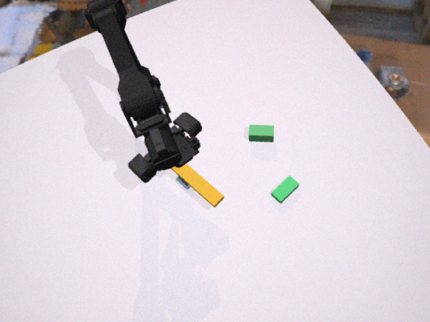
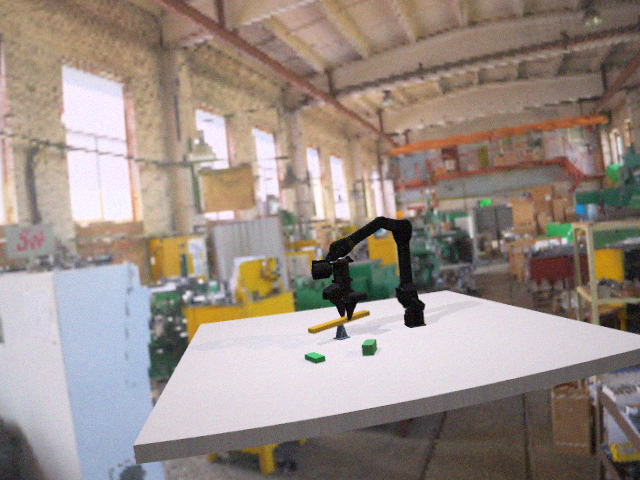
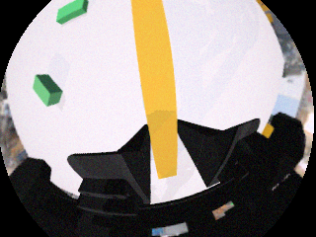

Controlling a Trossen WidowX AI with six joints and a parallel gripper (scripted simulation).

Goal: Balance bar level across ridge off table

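Now: gripper tip 30 mm short of the yellow bar and 10 mm to the right of it.
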